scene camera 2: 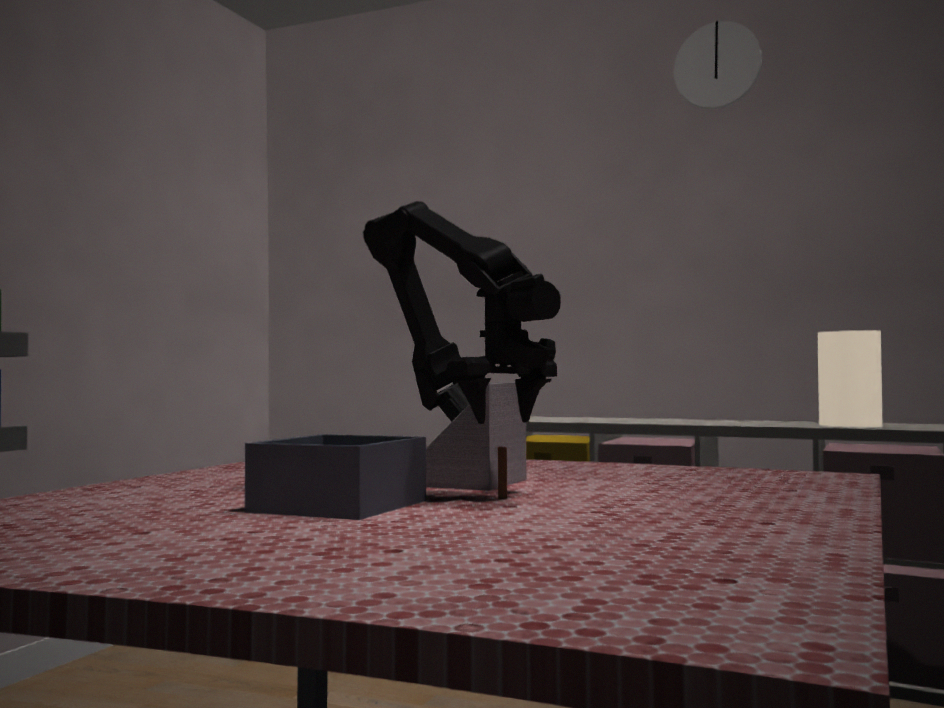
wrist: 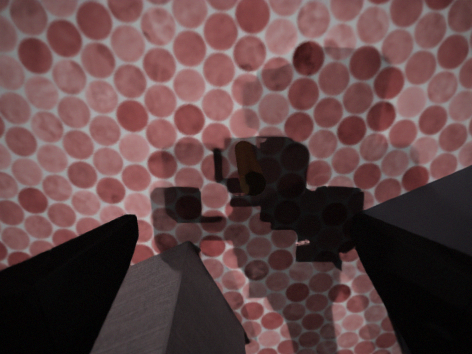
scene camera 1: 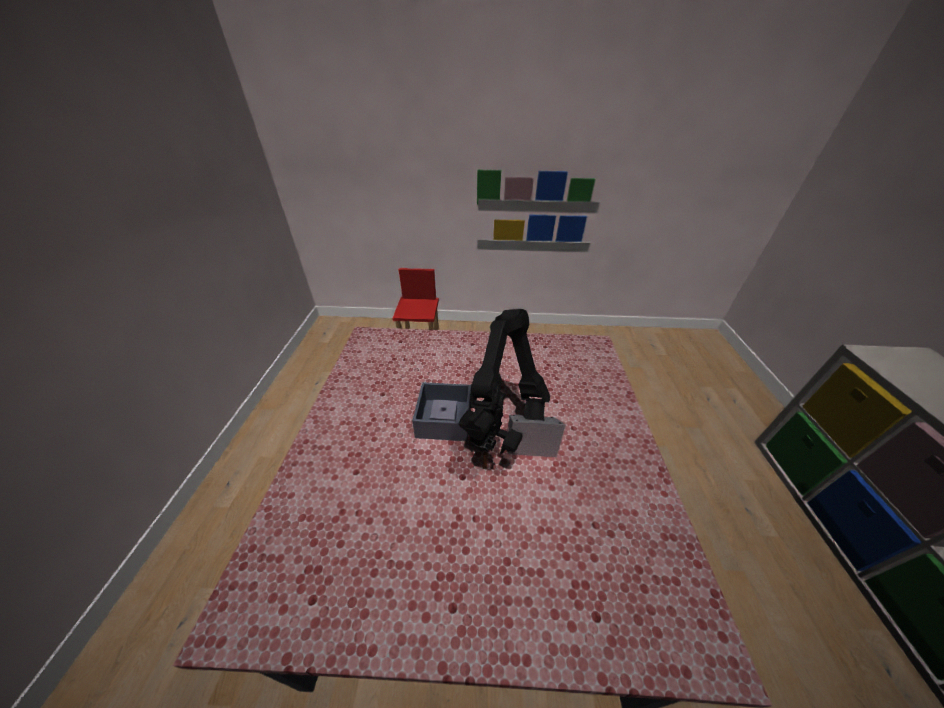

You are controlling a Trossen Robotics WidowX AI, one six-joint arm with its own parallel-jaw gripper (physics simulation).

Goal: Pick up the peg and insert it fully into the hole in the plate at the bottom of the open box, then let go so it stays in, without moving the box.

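Frame: origin at the arm's base, x ahead, y left, z up, level; metres.
Seen in the pictures: gripper, fingertip midpoint: [scene camera 2: 503,423] [wrist: 245,224]; arm's base, link origin: [scene camera 2: 471,419] [scene camera 1: 534,418].
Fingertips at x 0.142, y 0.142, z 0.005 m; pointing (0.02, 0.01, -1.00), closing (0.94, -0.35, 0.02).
Observation:
Offsets run from my fingertips to a thing's top centre. Level surfaces: height alone.
The brown peg @(0.008 m ahead, 0.001 m left, 0.037 m down) [scene camera 2: 502,472] [wrist: 245,161] stands upright on the table, outside the box; I cannot make it out in scene camera 1. The open grey-blue box @(0.187 m ahead, 0.177 m right, 0.019 m down) [scene camera 1: 436,430] [scene camera 2: 305,478] [wrist: 435,212] stands beside it. The light plate @(0.188 m ahead, 0.177 m right, 0.056 m down) [scene camera 1: 435,413] with its dark hole lies at the box's bottom. My gripper [scene camera 1: 492,462] [scene camera 2: 504,420] [wrist: 245,224] is open and empty, pointing down, with its fingertips above the peg's top in scene camera 2. In the wrist view the peg shows between the fingers sideways, a little above the line joining the fingertips.
A grey wedge-shaped block [scene camera 1: 539,437] [scene camera 2: 466,457] [wrist: 172,300] stands close to the gripper and the arm's base, on the side away from the box. The patterned table top @(0.117 m down) [scene camera 1: 449,563] [scene camera 2: 533,556] carries them all. The arm's shadow falls around the peg in the wrist view.

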